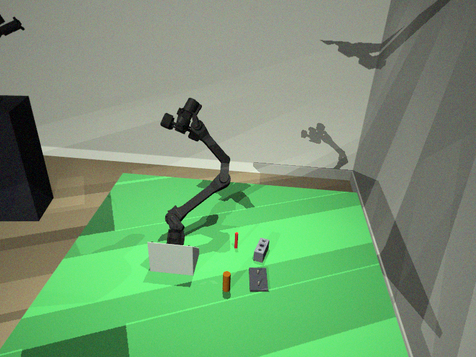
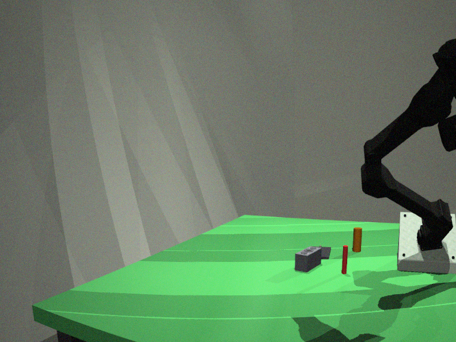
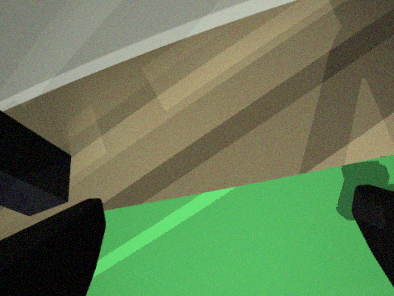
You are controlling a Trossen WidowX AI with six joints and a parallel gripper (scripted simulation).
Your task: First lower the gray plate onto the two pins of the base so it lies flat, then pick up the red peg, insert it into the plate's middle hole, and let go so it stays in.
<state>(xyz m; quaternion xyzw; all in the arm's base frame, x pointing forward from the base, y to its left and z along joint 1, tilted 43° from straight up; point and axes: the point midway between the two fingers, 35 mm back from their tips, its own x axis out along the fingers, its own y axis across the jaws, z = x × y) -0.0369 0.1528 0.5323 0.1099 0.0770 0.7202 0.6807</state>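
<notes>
Now: the gray plate 470 mm to the right of my gripper tip, 360 mm ahead of it and 320 mm below it. From my gripper tip the other things lie so: gray base 610 mm to the right, 350 mm below, 330 mm ahead; then orange cylinder 660 mm to the right, 310 mm below, 210 mm ahead; then red peg 420 mm to the right, 310 mm below, 260 mm ahead.
</notes>
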